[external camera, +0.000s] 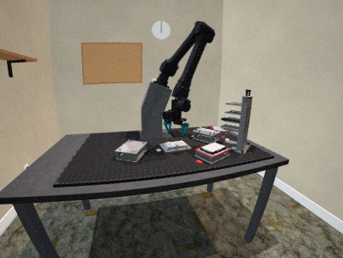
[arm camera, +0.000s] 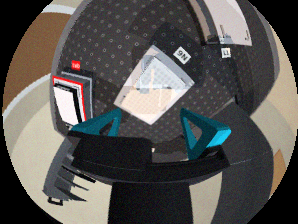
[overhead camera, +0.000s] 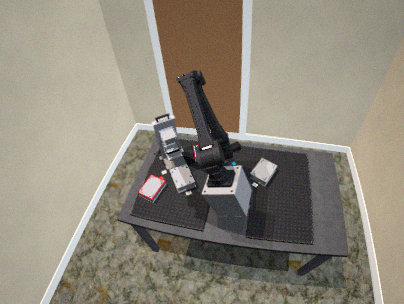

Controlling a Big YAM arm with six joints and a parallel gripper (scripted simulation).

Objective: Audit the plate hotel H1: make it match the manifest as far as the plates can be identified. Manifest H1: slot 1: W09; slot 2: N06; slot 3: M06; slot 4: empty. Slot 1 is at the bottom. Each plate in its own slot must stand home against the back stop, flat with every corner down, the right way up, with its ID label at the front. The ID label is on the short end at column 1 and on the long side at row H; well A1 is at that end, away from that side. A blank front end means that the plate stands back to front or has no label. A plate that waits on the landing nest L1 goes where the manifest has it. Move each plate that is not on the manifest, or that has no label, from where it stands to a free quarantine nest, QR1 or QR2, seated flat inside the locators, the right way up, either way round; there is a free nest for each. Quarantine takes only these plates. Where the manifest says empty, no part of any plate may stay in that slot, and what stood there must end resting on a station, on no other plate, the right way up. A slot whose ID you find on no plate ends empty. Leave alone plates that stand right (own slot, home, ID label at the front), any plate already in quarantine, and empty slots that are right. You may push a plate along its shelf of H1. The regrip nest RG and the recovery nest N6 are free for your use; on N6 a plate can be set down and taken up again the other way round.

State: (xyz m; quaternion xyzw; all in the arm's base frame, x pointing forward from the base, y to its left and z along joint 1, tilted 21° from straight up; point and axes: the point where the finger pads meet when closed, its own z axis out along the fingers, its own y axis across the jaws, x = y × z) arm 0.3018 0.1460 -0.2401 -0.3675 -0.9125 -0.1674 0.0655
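My hand is 7 cm above the white well plate.
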